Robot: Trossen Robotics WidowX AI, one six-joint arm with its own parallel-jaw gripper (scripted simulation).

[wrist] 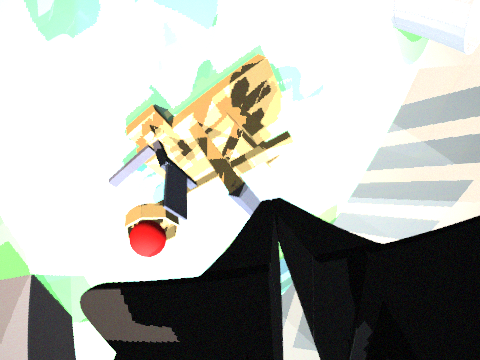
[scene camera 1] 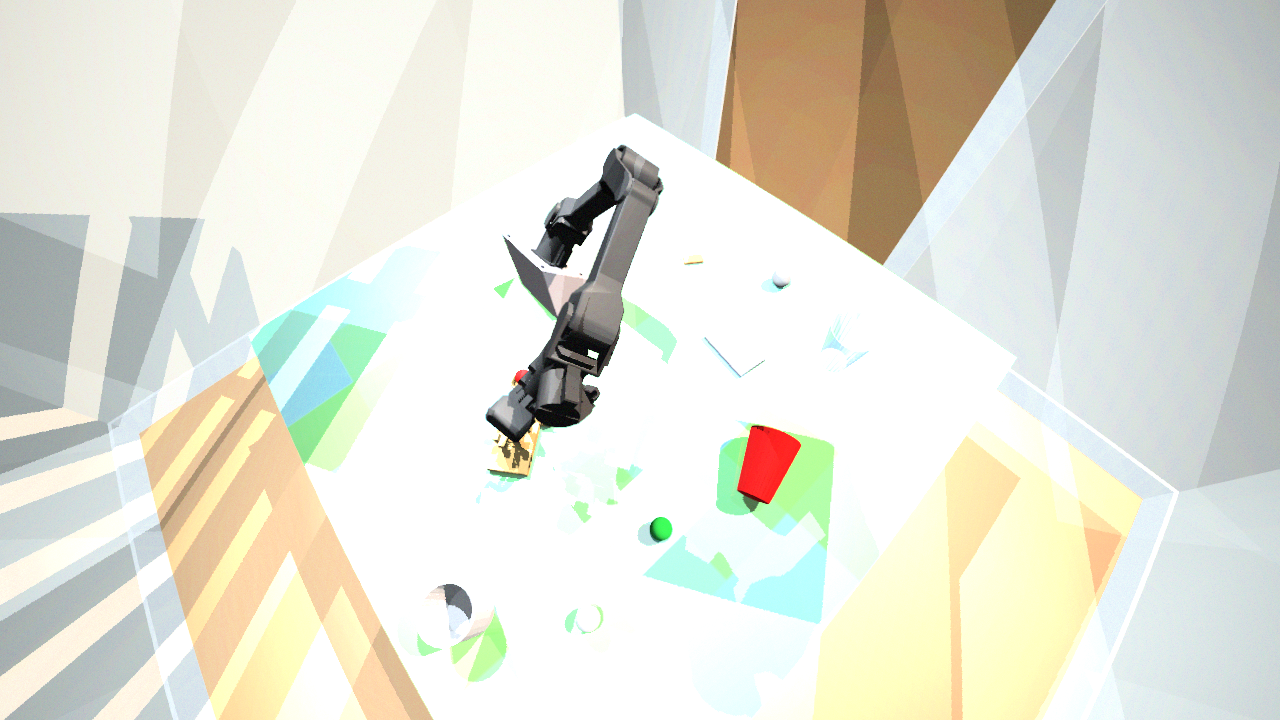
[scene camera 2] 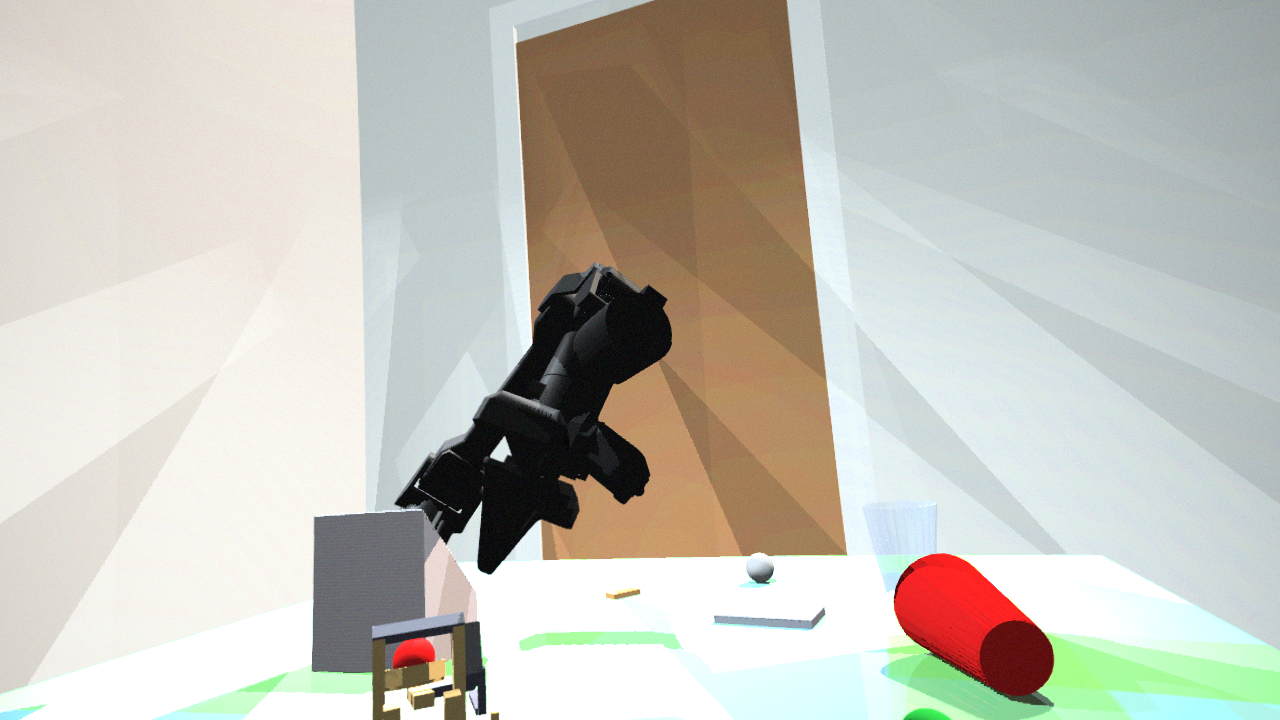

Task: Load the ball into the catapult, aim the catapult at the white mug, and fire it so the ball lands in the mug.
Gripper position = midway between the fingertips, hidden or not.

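There's a red ball (wrist: 147, 239), and a wooden catapult (scene camera 1: 506, 456) that's also in the wrist view, the wooden catapult (wrist: 221, 135). A white mug (scene camera 1: 450, 612) is here too, though in scene camera 2 the white mug is out of frame. You'd also see a clear glass (scene camera 2: 901, 532) and a red cup (scene camera 2: 944, 604), and scene camera 1 has the red cup (scene camera 1: 769, 453) as well, but in the wrist view the red cup is out of frame. My gripper (scene camera 2: 483, 572) is shut and holds nothing, and there's a look at my gripper (scene camera 1: 521, 412) in scene camera 1 and at my gripper (wrist: 271, 207) in the wrist view.
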